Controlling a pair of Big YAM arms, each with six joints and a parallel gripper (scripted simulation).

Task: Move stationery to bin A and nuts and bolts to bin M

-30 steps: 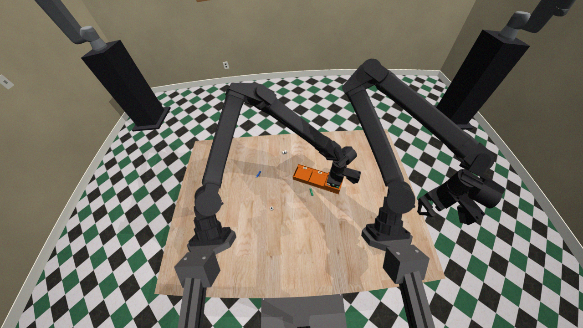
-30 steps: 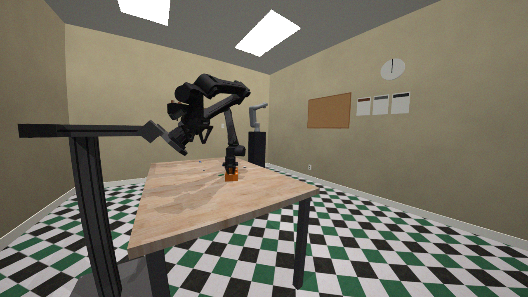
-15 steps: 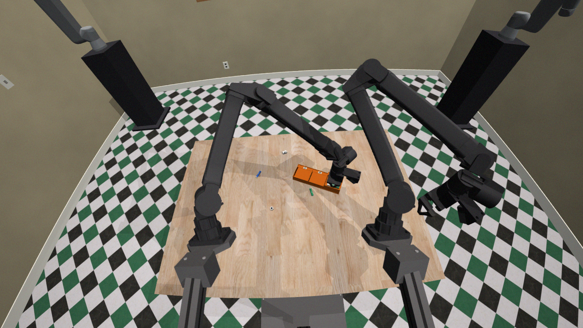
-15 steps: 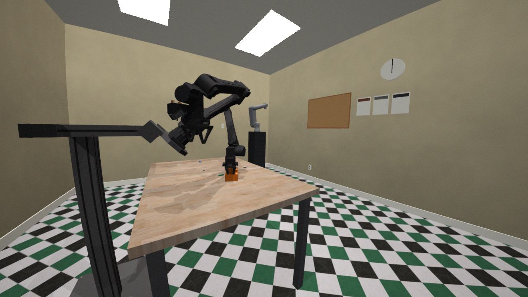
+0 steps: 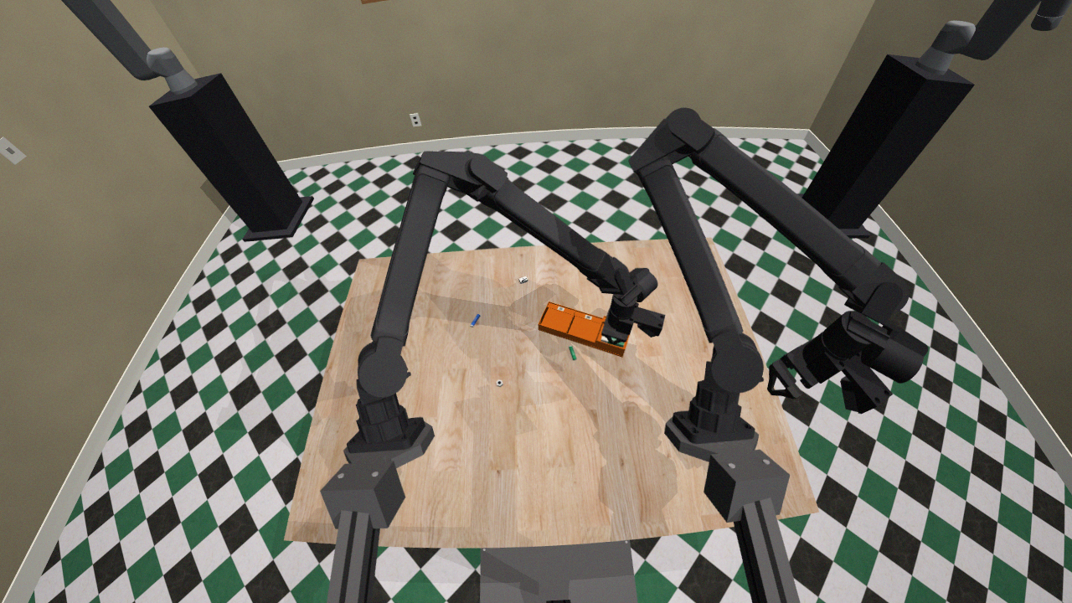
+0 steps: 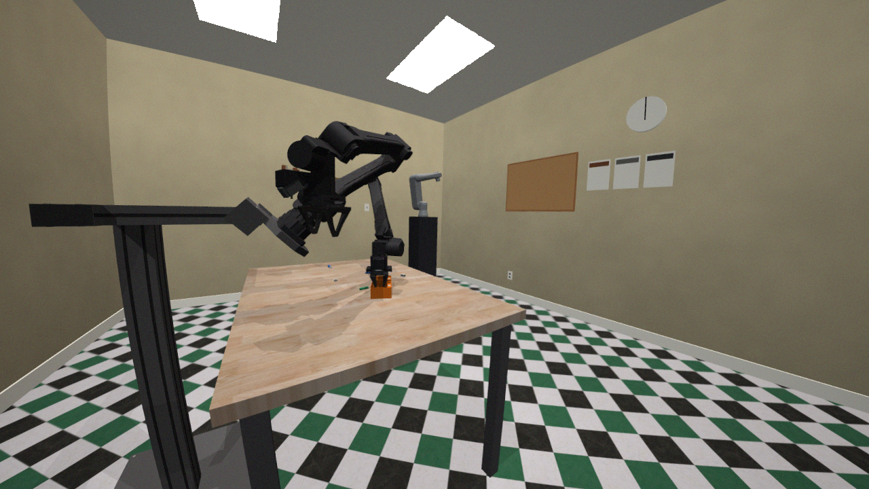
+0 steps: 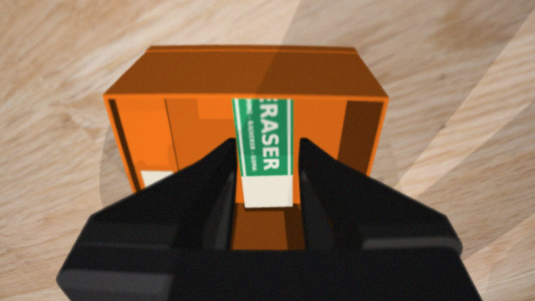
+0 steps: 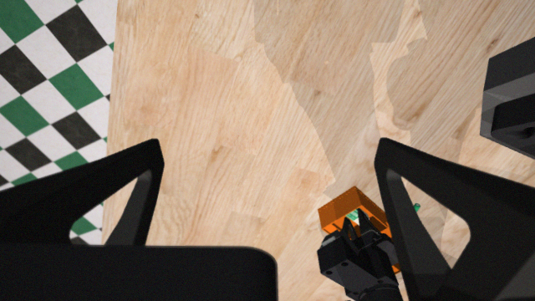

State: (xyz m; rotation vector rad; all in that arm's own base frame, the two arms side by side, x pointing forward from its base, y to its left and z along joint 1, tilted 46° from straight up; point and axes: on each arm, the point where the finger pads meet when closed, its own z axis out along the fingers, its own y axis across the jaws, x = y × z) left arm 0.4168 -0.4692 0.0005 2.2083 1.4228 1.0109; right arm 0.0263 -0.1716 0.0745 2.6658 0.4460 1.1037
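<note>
My left gripper is now 2 cm above the eraser and 1 cm to the right of it. From my left hand the other things lie so: hex nut: 32 cm to the left, 11 cm behind, 2 cm below; pencil sharpener: 25 cm to the left, 24 cm ahead, 2 cm below; green cylinder: 12 cm to the left, 3 cm behind, 2 cm below.
</note>
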